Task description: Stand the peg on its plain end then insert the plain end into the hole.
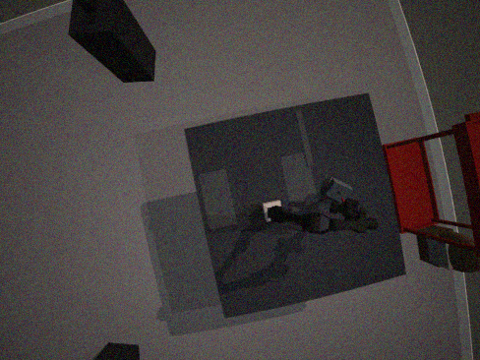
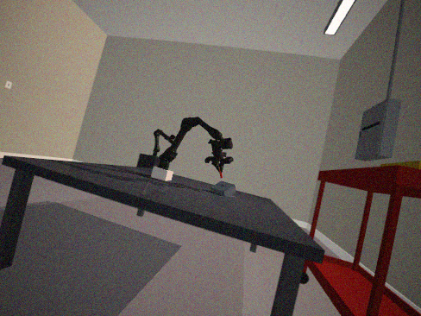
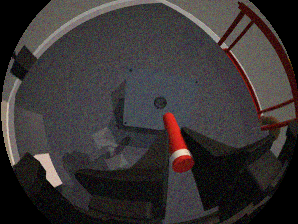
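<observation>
The sloped grey panel is 2 cm ahead of my gripper tip, 6 cm to the left of it and 11 cm below it. The rest, counted from my gripper tip: red peg 1 cm to the right, 1 cm above.
</observation>
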